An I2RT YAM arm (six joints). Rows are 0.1 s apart.
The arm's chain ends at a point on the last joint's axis. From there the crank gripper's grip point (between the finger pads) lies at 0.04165 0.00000 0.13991 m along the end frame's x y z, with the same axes.
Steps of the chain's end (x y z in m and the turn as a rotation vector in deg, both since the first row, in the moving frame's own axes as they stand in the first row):
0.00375, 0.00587, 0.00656, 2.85, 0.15, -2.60
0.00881, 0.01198, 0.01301, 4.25, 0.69, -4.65
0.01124, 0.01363, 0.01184, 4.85, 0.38, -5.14
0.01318, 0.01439, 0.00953, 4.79, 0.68, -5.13
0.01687, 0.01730, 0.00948, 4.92, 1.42, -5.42
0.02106, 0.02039, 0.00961, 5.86, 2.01, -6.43
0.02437, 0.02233, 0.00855, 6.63, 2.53, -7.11
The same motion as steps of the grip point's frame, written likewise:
0.00392, -0.00298, 0.00623, 2.85, 0.15, -2.60
0.00993, -0.00180, 0.01199, 4.25, 0.69, -4.65
0.01147, -0.00194, 0.01090, 4.85, 0.38, -5.14
0.01414, -0.00105, 0.00838, 4.79, 0.68, -5.13
0.01956, 0.00127, 0.00772, 4.92, 1.42, -5.42
0.02486, 0.00128, 0.00710, 5.86, 2.01, -6.43
0.02915, 0.00080, 0.00535, 6.63, 2.53, -7.11

